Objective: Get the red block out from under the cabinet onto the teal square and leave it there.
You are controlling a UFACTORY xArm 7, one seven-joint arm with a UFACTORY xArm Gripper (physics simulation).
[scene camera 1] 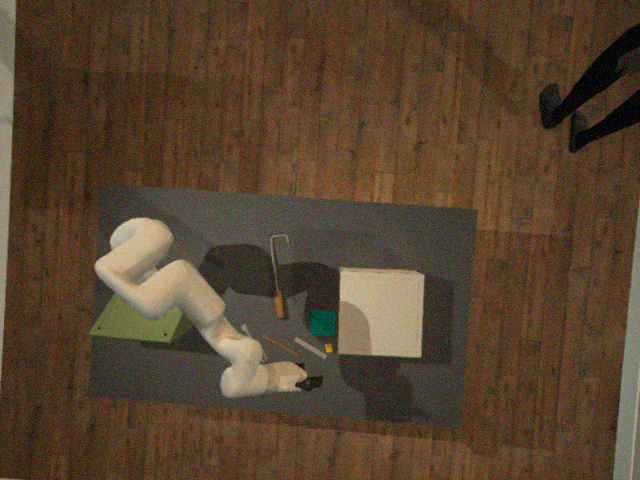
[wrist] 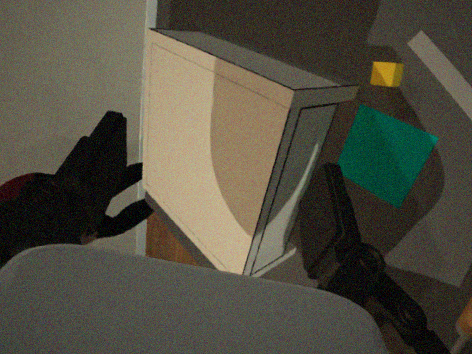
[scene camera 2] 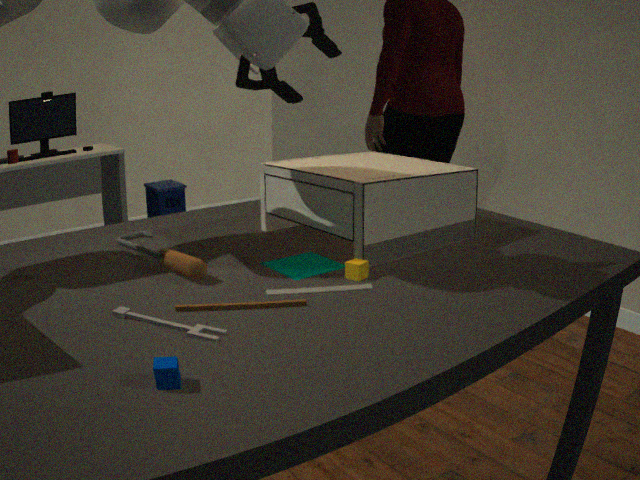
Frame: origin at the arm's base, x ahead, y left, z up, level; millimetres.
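Where they show: gripper, fingertip midpoint: (scene camera 1: 312, 374) (wrist: 221, 162) (scene camera 2: 317, 77).
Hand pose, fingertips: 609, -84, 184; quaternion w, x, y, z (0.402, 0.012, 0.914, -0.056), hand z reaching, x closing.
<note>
Things, the pixels of their top centre, and the offset from my fingertips, as dx, dy, dz. "*": a spot on its surface instead.
- pale box-shaped cabinet, middle of its top: (wrist: 190, 155) (scene camera 2: 369, 163) (scene camera 1: 380, 314) +213, +187, -161
- flat teal square, surface spot: (wrist: 387, 156) (scene camera 2: 300, 266) (scene camera 1: 320, 324) * +7, +74, -296
- yellow block, middle of its top: (wrist: 382, 74) (scene camera 2: 356, 261) (scene camera 1: 328, 349) +56, -12, -271
- white strip, middle of its top: (wrist: 459, 89) (scene camera 2: 319, 289) (scene camera 1: 310, 348) -17, -31, -295
- brown stick, middle of its top: (scene camera 2: 239, 303) (scene camera 1: 280, 345) -141, -39, -289
- forked tool, middle of its top: (scene camera 2: 164, 319) -250, -50, -288
- blue block, middle of its top: (scene camera 2: 165, 362) -283, -193, -271
The red block does not show in any view; the space under the cabinet is mostly hidden. The pale box-shaped cabinet (scene camera 1: 392, 310) (scene camera 2: 418, 206) (wrist: 180, 125) stands on thin legs on the table. The flat teal square (scene camera 1: 323, 322) (scene camera 2: 303, 265) (wrist: 387, 156) lies beside the cabinet's framed front, in shadow, with nothing on it. My gripper (scene camera 1: 311, 372) (scene camera 2: 318, 76) (wrist: 221, 162) is open and empty, its black fingers wide apart. It is high above the table, tilted, to the teal square's lower left in scene camera 1.
A yellow block (scene camera 1: 328, 348) (scene camera 2: 356, 269) (wrist: 386, 74) sits near the cabinet's corner. A hooked tool (scene camera 1: 279, 305) (scene camera 2: 185, 263), white strip (scene camera 1: 310, 348) (scene camera 2: 318, 289), brown stick (scene camera 1: 280, 344) (scene camera 2: 240, 305), forked tool (scene camera 2: 165, 322) and blue block (scene camera 2: 166, 373) lie about. A green panel (scene camera 1: 139, 322) is near the arm's base.
</note>
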